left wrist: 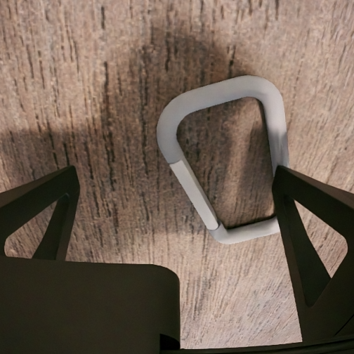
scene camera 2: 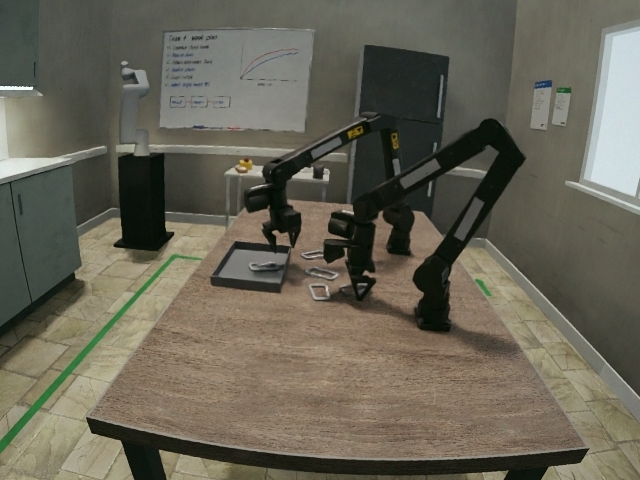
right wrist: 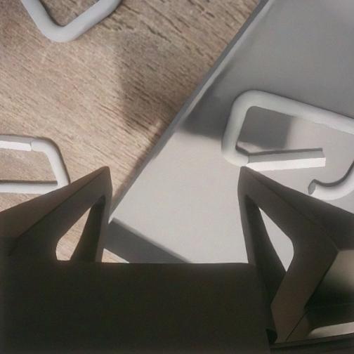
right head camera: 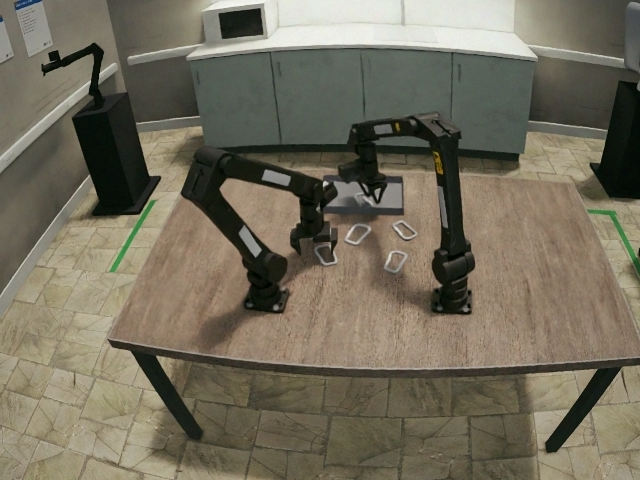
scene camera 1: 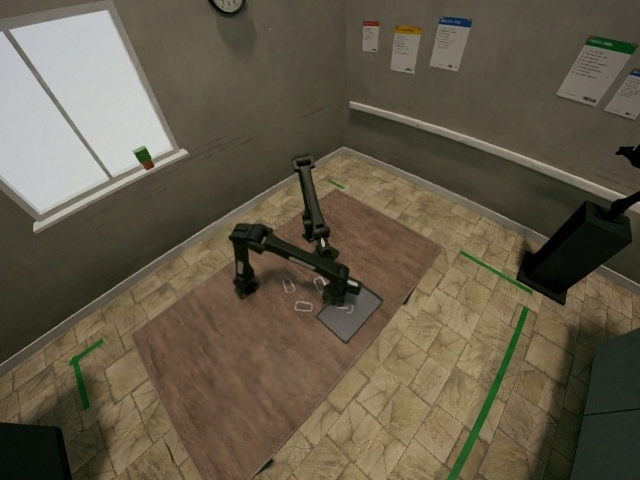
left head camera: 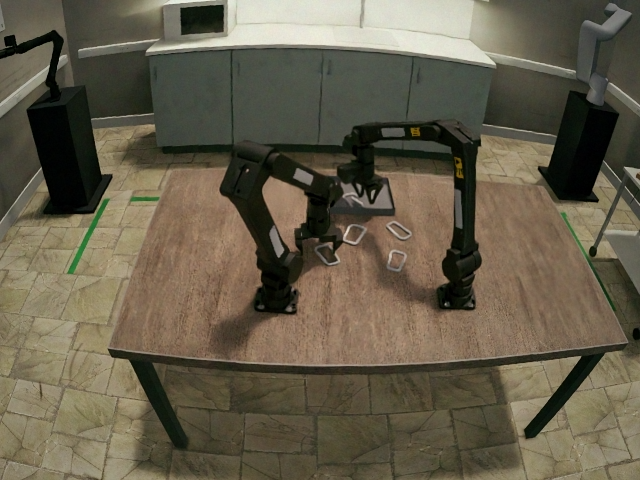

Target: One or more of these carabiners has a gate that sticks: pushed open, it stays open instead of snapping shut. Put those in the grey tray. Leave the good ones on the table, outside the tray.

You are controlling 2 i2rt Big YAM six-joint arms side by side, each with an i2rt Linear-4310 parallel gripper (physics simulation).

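Places are measured from the left arm's base along level axes (x ahead, y left, z up), in metres.
Where they show: left gripper, between the fingertips: point(scene camera 2: 356, 292) point(right head camera: 316, 253) point(left head camera: 317, 254); right gripper, between the fingertips: point(scene camera 2: 284, 250) point(right head camera: 373, 200) point(scene camera 1: 331, 300) point(left head camera: 366, 200); left arm's base, origin of its link: point(scene camera 2: 431, 319) point(right head camera: 266, 300) point(scene camera 1: 312, 234) point(left head camera: 276, 301); right arm's base, origin of its link: point(scene camera 2: 398, 248) point(right head camera: 452, 302) point(scene camera 1: 247, 288) point(left head camera: 456, 299).
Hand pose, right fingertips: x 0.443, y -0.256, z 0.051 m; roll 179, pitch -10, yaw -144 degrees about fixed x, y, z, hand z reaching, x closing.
Each offset is from my right fingertips to the centre of the thing. "spot": to the spot under its first point. Level surfaces: height alone.
A grey carabiner {spot: dy +0.108, dx -0.279, dz -0.045 m} point(left head camera: 331, 264) point(left wrist: 225, 91) lies on the table under my open left gripper point(left head camera: 318, 249) point(right head camera: 316, 250) point(left wrist: 175, 176). Its gate point(left wrist: 195, 195) is closed; one fingertip overlaps its gateless long side. My right gripper point(left head camera: 364, 196) point(scene camera 2: 284, 248) point(right wrist: 174, 177) is open and empty above the near part of the grey tray {dy +0.049, dx +0.085, dz -0.036 m} point(left head camera: 379, 211) point(right head camera: 361, 210) point(scene camera 2: 248, 282). In the tray lies a carabiner {spot: dy +0.039, dx +0.057, dz -0.049 m} point(scene camera 2: 263, 267) point(right wrist: 300, 107) whose gate point(right wrist: 285, 159) stands open inward. Three more carabiners lie outside the tray: one {spot: dy +0.041, dx -0.174, dz -0.041 m} point(left head camera: 353, 242) near the left gripper, one {spot: dy -0.126, dx -0.137, dz -0.045 m} point(left head camera: 403, 239) and one point(left head camera: 394, 269) farther right.
The wooden table {dz -0.051 m} point(left head camera: 206, 335) point(scene camera 2: 310, 387) carries both arms at its near side in the head views. The left forearm hangs close to the tray's left end there. A cabinet row point(left head camera: 279, 98) stands behind the table, and a white cart point(scene camera 2: 276, 178) beyond its far end.
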